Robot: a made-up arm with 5 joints.
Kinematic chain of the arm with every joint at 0, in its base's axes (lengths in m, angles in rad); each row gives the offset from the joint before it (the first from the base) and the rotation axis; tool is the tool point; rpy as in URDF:
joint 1: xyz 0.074 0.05 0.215 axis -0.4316 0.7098 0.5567
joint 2: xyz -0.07 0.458 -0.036 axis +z
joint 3: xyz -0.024 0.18 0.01 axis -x
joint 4: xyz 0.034 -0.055 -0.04 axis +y
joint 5: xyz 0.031 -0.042 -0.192 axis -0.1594 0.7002 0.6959
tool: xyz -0.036 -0.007 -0.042 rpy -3.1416 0 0
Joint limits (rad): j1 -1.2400..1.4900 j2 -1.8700..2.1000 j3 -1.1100..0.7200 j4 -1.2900..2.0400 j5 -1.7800..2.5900
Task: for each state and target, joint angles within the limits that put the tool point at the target. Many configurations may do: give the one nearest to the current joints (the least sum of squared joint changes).
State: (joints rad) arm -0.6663 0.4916 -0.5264 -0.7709 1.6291
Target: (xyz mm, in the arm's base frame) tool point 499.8 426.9 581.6
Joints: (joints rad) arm -1.2400 0.0490 -0.8549 -1.1037 1.5864
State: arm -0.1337 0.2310 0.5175 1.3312 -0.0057
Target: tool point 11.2 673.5 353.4
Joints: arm -0.7405 -0.1409 0.6528 1.6758 0.0436
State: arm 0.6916 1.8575 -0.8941 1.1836 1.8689
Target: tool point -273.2 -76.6 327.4
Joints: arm 1.4900 2.0837 -1.1100 0.9309 1.4853
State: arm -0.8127 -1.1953 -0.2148 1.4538 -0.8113
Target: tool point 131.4 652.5 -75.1
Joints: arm 0.0295 -1.4828 -0.2375 0.7461 -0.9426
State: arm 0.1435 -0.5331 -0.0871 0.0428 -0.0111
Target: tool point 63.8 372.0 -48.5
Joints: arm 0.1955 -1.0582 0.1175 -0.7208 -0.1604
